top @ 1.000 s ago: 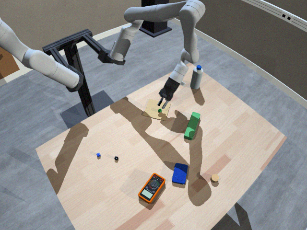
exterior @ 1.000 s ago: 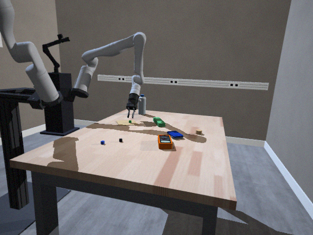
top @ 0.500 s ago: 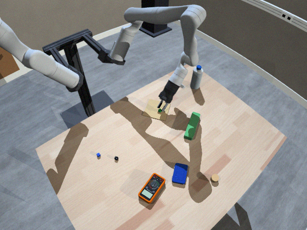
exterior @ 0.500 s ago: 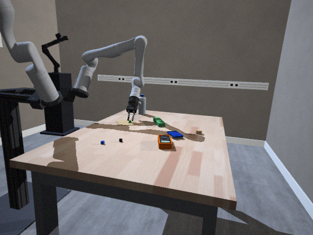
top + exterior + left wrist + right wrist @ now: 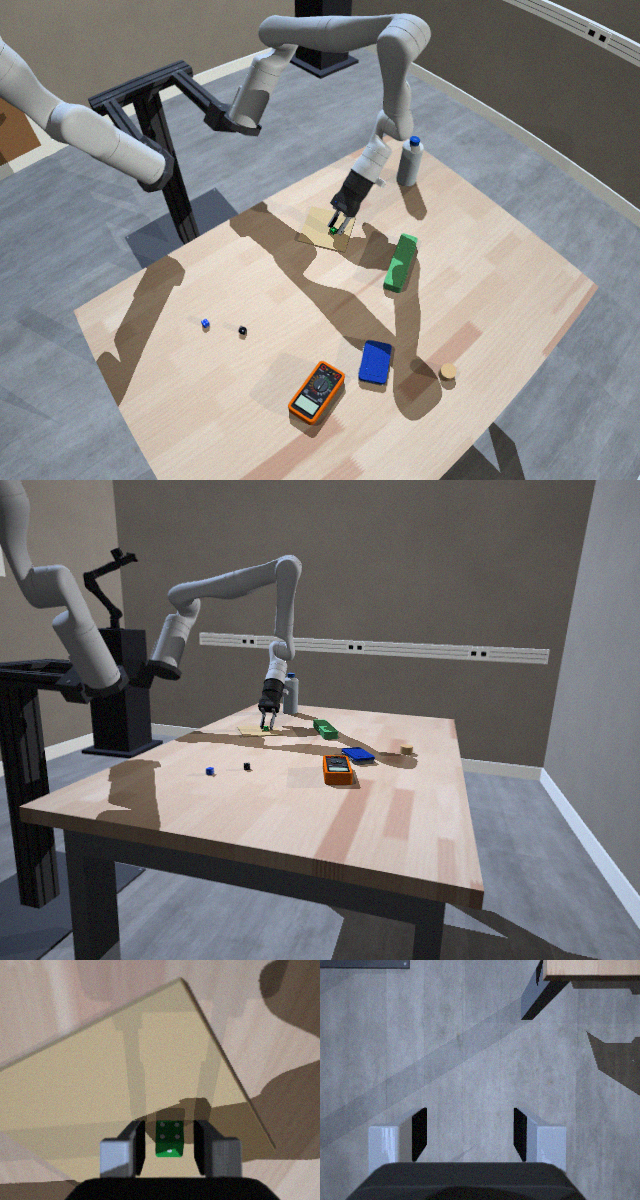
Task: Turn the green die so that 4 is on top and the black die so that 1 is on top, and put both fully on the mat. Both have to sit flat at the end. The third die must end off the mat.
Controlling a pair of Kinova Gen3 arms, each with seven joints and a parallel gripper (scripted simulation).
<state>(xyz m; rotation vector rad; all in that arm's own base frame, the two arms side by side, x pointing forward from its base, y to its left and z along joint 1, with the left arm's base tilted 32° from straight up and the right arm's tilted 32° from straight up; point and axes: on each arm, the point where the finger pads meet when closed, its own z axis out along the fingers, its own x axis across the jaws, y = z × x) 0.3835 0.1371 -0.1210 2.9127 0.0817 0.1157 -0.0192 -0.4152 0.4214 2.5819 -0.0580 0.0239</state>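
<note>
My left gripper is now 1 cm to the left of the green die and 1 cm above it. From my left hand the other things lie so: pale yellow square mat: 2 cm to the right, 2 cm below, 2 cm behind; then black die: 40 cm to the right, 8 cm ahead, 2 cm below; then bottle: 33 cm to the left, 6 cm above.
</note>
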